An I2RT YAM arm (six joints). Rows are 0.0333 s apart.
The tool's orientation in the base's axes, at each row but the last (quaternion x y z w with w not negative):
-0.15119, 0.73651, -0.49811, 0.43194
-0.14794, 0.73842, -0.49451, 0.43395
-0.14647, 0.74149, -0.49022, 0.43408
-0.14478, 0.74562, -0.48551, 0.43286
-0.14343, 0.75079, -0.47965, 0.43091
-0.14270, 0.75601, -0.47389, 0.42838
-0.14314, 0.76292, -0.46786, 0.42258
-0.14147, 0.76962, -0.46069, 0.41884
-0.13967, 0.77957, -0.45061, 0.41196
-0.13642, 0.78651, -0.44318, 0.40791
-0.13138, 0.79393, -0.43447, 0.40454
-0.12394, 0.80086, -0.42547, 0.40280
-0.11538, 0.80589, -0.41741, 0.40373
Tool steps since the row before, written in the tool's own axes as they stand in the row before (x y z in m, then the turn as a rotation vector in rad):
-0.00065, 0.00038, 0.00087, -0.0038, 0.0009, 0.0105
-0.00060, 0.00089, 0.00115, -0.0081, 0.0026, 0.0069
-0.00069, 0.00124, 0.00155, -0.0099, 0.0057, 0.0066
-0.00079, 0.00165, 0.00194, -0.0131, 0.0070, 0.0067
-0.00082, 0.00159, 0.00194, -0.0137, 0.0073, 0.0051
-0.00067, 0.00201, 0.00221, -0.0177, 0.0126, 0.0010
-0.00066, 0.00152, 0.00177, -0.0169, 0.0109, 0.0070
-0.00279, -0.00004, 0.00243, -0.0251, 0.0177, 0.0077
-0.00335, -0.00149, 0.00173, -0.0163, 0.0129, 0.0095
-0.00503, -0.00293, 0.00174, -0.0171, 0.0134, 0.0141
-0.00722, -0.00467, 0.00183, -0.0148, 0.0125, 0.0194
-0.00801, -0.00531, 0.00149, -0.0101, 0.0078, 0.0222
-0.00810, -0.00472, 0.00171, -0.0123, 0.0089, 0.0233
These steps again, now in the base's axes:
0.00114, 0.00007, -0.00013, 0.0107, -0.0034, -0.0003
0.00144, 0.00011, -0.00062, 0.0107, 0.0023, 0.0008
0.00188, 0.00010, -0.00093, 0.0121, 0.0051, -0.0009
0.00232, 0.00014, -0.00130, 0.0143, 0.0077, -0.0004
0.00232, 0.00015, -0.00125, 0.0135, 0.0092, 0.0000
0.00251, 0.00013, -0.00175, 0.0137, 0.0168, -0.0017
0.00204, 0.00015, -0.00129, 0.0176, 0.0119, -0.0019
0.00358, 0.00023, 0.00092, 0.0242, 0.0201, -0.0035
0.00318, 0.00013, 0.00251, 0.0194, 0.0112, -0.0045
0.00407, 0.00021, 0.00451, 0.0235, 0.0092, -0.0058
0.00532, 0.00023, 0.00699, 0.0259, 0.0043, -0.0079
0.00552, 0.00024, 0.00800, 0.0243, -0.0027, -0.0076
0.00581, 0.00030, 0.00755, 0.0267, -0.0015, -0.0076

